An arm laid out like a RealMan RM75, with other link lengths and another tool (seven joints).
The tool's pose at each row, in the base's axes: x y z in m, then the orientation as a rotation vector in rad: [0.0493 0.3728 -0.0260 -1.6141 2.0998 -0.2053]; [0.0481 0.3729 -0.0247 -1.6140 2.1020 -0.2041]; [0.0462 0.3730 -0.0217 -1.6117 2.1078 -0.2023]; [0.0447 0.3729 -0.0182 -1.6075 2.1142 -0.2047]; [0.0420 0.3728 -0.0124 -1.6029 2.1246 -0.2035]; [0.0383 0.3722 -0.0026 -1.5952 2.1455 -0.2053]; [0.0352 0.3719 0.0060 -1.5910 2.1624 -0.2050]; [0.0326 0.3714 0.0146 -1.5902 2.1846 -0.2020]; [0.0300 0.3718 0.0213 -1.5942 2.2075 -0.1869]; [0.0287 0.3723 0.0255 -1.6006 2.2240 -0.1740]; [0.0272 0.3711 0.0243 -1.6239 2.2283 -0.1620]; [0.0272 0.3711 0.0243 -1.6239 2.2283 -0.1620]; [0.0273 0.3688 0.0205 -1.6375 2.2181 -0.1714]
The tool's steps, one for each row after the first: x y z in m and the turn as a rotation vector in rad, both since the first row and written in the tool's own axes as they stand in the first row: [-0.0002 0.0006 -0.0017 -0.0016 0.0009 0.0011]; [-0.0008 0.0010 -0.0051 -0.0040 0.0033 0.0050]; [-0.0014 0.0009 -0.0089 -0.0037 0.0074 0.0095]; [-0.0024 0.0009 -0.0152 -0.0068 0.0125 0.0164]; [-0.0039 0.0001 -0.0256 -0.0117 0.0253 0.0285]; [-0.0055 -0.0008 -0.0345 -0.0176 0.0355 0.0373]; [-0.0069 -0.0021 -0.0433 -0.0290 0.0493 0.0465]; [-0.0087 -0.0024 -0.0503 -0.0492 0.0596 0.0550]; [-0.0101 -0.0028 -0.0545 -0.0664 0.0673 0.0594]; [-0.0083 -0.0013 -0.0543 -0.0854 0.0725 0.0492]; [-0.0083 -0.0013 -0.0543 -0.0854 0.0725 0.0492]; [-0.0051 -0.0006 -0.0513 -0.0822 0.0742 0.0359]
